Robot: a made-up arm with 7 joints. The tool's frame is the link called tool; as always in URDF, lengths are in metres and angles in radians. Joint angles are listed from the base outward. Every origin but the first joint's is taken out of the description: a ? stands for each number. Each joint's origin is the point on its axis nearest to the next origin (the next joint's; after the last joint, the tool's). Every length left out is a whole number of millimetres.
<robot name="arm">
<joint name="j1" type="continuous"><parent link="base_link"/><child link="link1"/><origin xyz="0 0 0" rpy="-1.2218 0 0"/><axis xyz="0 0 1"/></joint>
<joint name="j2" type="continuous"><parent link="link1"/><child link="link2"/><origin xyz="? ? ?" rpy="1.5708 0 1.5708"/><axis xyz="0 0 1"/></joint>
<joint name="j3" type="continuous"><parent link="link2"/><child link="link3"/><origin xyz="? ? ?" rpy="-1.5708 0 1.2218"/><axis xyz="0 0 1"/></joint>
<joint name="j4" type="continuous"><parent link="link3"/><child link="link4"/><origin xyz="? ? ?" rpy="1.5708 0 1.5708"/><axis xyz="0 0 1"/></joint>
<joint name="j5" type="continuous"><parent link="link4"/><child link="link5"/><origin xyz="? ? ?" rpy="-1.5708 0 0"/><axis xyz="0 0 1"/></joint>
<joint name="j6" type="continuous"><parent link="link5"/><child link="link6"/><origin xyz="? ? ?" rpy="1.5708 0 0"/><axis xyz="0 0 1"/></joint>
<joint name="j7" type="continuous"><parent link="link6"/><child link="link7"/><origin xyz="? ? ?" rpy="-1.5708 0 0"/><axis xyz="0 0 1"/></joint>
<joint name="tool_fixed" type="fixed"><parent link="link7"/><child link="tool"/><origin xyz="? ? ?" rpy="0 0 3.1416"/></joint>
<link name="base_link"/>
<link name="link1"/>
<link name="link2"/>
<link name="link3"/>
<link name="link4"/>
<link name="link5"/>
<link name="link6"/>
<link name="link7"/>
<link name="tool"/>
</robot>
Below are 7 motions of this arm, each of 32 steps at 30 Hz.
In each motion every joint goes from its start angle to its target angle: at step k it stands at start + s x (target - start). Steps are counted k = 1, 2, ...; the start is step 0. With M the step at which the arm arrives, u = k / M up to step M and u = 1 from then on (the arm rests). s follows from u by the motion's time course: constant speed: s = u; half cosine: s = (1 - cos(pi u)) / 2; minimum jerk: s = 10 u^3 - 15 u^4 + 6 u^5.
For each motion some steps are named. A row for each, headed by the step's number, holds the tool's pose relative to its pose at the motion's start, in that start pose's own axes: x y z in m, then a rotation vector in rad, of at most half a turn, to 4 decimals.
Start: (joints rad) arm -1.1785 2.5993 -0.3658 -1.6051 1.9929 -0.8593 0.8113
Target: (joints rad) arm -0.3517 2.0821 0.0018 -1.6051 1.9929 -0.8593 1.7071
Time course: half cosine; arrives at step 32
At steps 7, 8, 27, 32:
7: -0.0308 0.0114 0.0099 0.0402 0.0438 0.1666
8: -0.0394 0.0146 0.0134 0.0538 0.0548 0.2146
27: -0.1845 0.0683 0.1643 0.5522 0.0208 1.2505
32: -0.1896 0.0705 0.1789 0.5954 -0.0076 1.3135

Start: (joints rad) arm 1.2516 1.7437 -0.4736 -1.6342 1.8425 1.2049 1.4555
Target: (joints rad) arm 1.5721 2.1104 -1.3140 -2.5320 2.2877 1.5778 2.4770
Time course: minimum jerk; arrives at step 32
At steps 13, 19, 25, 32:
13: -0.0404 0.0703 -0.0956 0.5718 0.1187 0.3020
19: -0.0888 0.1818 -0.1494 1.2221 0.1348 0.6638
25: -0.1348 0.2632 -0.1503 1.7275 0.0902 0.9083
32: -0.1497 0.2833 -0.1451 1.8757 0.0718 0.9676

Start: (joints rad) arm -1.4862 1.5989 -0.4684 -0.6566 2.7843 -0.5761 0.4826
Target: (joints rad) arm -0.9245 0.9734 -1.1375 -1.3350 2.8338 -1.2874 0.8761
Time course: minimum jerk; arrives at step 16
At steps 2, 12, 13, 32:
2: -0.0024 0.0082 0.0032 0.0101 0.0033 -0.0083
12: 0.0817 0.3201 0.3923 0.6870 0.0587 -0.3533
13: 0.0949 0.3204 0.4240 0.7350 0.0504 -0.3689
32: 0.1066 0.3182 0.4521 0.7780 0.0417 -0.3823

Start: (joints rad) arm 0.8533 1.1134 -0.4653 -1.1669 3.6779 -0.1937 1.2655
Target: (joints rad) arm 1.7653 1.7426 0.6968 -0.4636 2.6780 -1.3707 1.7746
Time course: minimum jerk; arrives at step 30
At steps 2, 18, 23, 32:
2: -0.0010 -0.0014 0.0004 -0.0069 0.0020 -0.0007
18: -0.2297 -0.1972 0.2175 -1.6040 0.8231 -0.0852
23: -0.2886 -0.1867 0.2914 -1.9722 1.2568 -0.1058
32: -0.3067 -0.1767 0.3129 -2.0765 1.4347 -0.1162

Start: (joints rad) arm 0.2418 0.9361 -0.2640 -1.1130 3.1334 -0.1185 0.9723
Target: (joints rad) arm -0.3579 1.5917 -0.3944 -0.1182 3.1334 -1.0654 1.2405
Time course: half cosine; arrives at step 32
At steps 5, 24, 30, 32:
5: -0.0110 -0.0196 -0.0021 -0.1009 -0.0238 -0.0131
24: -0.1839 -0.2766 0.1463 -1.6255 -0.0355 0.3720
30: -0.1967 -0.3075 0.2035 -1.8802 -0.0218 0.5546
32: -0.1972 -0.3095 0.2077 -1.8976 -0.0212 0.5687

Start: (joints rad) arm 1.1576 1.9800 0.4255 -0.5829 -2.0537 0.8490 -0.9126
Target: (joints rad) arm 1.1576 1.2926 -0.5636 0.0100 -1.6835 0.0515 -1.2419
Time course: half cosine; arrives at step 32
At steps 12, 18, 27, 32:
12: 0.0576 0.0407 0.1440 0.5131 -0.3846 -0.1983
18: 0.0797 0.0411 0.2721 0.9973 -0.6531 -0.3967
27: 0.0778 0.0135 0.3899 1.5526 -0.8444 -0.6451
32: 0.0754 0.0077 0.4054 1.6435 -0.8625 -0.6889

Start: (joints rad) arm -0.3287 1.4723 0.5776 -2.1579 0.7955 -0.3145 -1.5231
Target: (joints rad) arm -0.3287 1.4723 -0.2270 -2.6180 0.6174 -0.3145 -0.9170
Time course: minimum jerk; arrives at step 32
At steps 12, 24, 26, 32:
12: 0.0713 -0.0151 0.0074 -0.0555 -0.1721 0.3138
24: 0.2098 0.0128 0.0509 -0.1974 -0.4765 1.0751
26: 0.2191 0.0189 0.0553 -0.2102 -0.4977 1.1449
32: 0.2270 0.0248 0.0592 -0.2216 -0.5158 1.2074

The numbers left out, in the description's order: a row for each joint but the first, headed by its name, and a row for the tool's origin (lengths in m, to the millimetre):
j2: 0 0 0
j3: 0.184 -0.067 0
j4: 0 -0.022 0
j5: 0.036 -0.301 0
j6: 0 0 0
j7: 0 0 0
tool: 0 0 0

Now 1 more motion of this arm.
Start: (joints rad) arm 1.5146 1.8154 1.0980 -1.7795 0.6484 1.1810 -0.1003
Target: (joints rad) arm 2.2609 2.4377 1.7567 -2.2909 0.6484 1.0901 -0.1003
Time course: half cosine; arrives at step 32
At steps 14, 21, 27, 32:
14: 0.0771 -0.0781 0.0818 -0.0321 -0.3571 -0.3129
21: 0.0990 -0.1545 0.1603 -0.1597 -0.6888 -0.5150
27: 0.0933 -0.1915 0.2114 -0.2745 -0.9028 -0.5945
32: 0.0894 -0.1996 0.2260 -0.3114 -0.9650 -0.6094

